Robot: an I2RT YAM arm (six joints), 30 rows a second.
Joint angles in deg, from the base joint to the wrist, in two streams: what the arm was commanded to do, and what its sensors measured. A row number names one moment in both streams.
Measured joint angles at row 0:
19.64, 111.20, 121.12, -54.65, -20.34, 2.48
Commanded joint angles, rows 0 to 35:
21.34, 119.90, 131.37, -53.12, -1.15, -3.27
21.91, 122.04, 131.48, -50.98, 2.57, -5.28
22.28, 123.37, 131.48, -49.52, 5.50, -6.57
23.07, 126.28, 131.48, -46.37, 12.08, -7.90
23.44, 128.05, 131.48, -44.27, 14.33, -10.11
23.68, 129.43, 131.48, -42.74, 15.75, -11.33
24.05, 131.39, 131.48, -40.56, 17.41, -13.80
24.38, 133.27, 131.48, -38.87, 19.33, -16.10
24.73, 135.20, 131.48, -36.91, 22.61, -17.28
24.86, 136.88, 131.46, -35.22, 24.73, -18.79
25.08, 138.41, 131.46, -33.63, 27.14, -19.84
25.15, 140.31, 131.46, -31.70, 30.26, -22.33
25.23, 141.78, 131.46, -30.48, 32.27, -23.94
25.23, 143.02, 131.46, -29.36, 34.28, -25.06
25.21, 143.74, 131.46, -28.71, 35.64, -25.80
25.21, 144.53, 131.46, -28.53, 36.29, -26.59
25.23, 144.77, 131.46, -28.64, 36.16, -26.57
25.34, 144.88, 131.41, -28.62, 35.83, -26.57
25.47, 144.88, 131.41, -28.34, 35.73, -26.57
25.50, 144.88, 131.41, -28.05, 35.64, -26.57
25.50, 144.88, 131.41, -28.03, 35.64, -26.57
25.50, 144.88, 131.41, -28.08, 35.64, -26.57
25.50, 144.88, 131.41, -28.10, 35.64, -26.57
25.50, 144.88, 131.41, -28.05, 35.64, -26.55
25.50, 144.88, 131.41, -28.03, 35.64, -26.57
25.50, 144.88, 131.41, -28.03, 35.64, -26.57
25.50, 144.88, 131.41, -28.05, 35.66, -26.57
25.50, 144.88, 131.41, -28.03, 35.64, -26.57
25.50, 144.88, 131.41, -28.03, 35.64, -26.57
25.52, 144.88, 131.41, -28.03, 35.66, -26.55
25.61, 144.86, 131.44, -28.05, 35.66, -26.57
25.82, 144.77, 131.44, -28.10, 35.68, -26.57
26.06, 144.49, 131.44, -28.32, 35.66, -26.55
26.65, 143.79, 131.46, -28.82, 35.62, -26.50
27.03, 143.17, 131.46, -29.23, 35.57, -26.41
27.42, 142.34, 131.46, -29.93, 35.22, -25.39
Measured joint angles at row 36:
25.45, 146.45, 129.75, -29.71, 33.63, -27.18
